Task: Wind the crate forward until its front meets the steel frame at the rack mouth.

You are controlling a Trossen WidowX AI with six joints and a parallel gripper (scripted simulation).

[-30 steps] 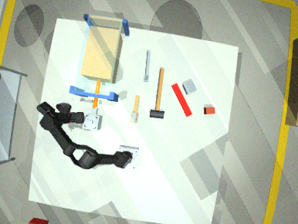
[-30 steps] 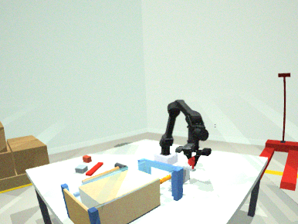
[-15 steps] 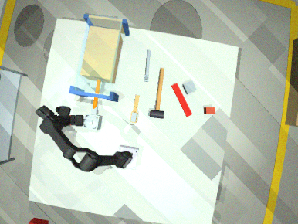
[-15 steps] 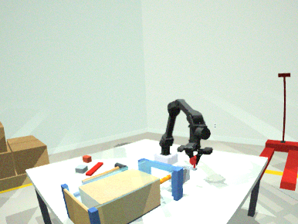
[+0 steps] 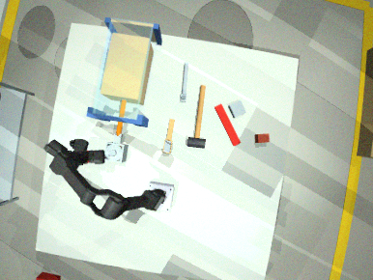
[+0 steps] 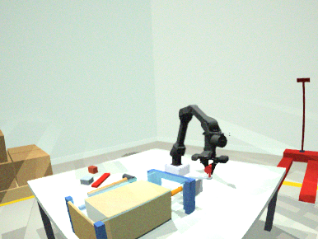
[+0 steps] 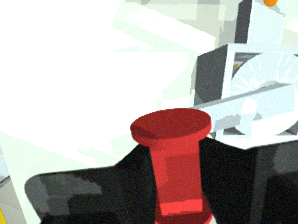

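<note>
Now: the blue frame 190 mm ahead of my gripper tip, 80 mm to the right of it and 10 mm below it. The rest, counted from my gripper tip: winch: 20 mm ahead, 100 mm to the right, 90 mm below; then winch handle: 10 mm ahead, 40 mm to the right, 10 mm below; then red grip: 20 mm above.
</note>
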